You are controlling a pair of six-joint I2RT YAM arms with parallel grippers.
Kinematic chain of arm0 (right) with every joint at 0, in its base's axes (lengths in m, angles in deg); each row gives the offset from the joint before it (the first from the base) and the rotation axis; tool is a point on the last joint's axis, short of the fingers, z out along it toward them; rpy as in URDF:
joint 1: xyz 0 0 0.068 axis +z
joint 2: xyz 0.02 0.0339 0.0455 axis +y
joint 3: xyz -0.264 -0.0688 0 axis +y
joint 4: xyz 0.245 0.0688 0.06 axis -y
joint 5: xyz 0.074 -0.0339 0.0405 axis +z
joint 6: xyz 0.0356 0 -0.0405 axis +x
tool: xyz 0 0 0 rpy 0 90 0
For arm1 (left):
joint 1: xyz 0 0 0.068 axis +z
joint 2: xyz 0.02 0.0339 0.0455 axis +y
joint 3: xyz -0.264 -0.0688 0 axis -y
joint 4: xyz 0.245 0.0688 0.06 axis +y
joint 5: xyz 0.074 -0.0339 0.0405 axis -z
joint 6: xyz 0.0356 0 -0.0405 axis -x
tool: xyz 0 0 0 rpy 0 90 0
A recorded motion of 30 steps. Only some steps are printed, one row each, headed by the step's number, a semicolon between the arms.
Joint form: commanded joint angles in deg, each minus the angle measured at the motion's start. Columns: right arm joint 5, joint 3, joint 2, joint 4, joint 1, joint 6; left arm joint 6, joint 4, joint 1, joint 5, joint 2, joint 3.
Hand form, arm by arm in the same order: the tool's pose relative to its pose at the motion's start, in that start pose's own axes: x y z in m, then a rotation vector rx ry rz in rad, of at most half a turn. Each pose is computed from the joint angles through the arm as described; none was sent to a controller.
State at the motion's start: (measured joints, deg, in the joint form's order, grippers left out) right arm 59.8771 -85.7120 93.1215 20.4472 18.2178 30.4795; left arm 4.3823 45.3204 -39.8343 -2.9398 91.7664 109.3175
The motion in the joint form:
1: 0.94 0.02 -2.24 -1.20 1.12 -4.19; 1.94 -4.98 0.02 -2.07 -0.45 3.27
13: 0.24 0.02 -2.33 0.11 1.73 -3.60; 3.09 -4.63 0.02 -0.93 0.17 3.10
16: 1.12 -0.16 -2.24 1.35 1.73 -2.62; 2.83 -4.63 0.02 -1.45 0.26 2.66
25: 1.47 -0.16 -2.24 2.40 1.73 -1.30; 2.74 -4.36 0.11 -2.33 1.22 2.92
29: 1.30 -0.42 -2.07 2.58 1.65 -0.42; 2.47 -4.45 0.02 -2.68 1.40 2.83
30: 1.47 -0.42 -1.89 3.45 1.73 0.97; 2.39 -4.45 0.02 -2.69 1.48 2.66
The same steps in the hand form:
1: -0.0059 0.0180 0.0012 -0.0372 0.0056 -0.0863; -0.0237 0.0005 -0.0174 -0.0221 -0.1542 -0.0445
13: -0.0072 0.0213 0.0041 -0.0426 -0.0081 -0.0957; -0.0211 -0.0003 -0.0115 -0.0028 -0.1327 -0.0618
16: -0.0091 0.0228 0.0043 -0.0616 -0.0104 -0.0988; -0.0192 0.0000 -0.0089 -0.0131 -0.1244 -0.0573
25: -0.0104 0.0239 0.0042 -0.0714 -0.0145 -0.0917; -0.0178 0.0009 -0.0020 -0.0316 -0.1092 -0.0561
29: -0.0115 0.0233 0.0042 -0.0689 -0.0180 -0.0806; -0.0172 0.0005 -0.0002 -0.0368 -0.1065 -0.0509
30: -0.0116 0.0232 0.0049 -0.0760 -0.0204 -0.0666; -0.0164 0.0005 0.0011 -0.0375 -0.1021 -0.0492

